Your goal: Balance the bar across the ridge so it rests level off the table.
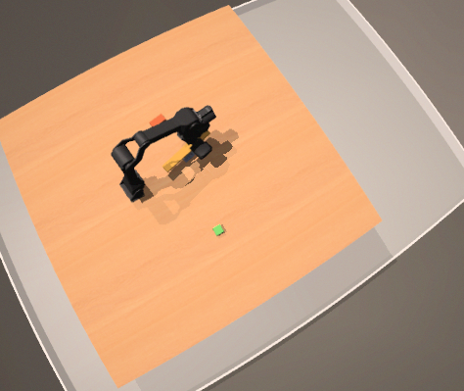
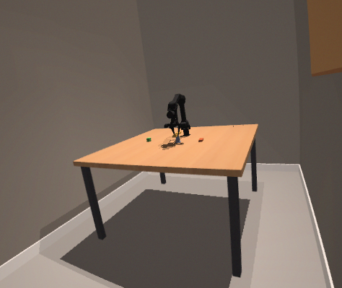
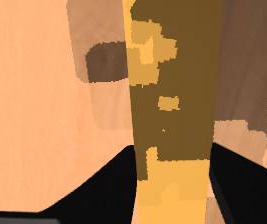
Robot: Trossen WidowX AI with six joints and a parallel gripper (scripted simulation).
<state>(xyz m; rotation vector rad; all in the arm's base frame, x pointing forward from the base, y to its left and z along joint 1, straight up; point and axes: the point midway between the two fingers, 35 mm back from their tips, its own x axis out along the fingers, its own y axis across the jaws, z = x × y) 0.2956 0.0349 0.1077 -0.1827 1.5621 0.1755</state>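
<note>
Right now my gripper tip is 3 cm past the yellow bar and 1 cm to the left of it. Also, from my gripper tip: green cube 34 cm to the right, 8 cm behind, 6 cm below; orange-red block 20 cm to the left, 7 cm below, 6 cm behind.
</note>
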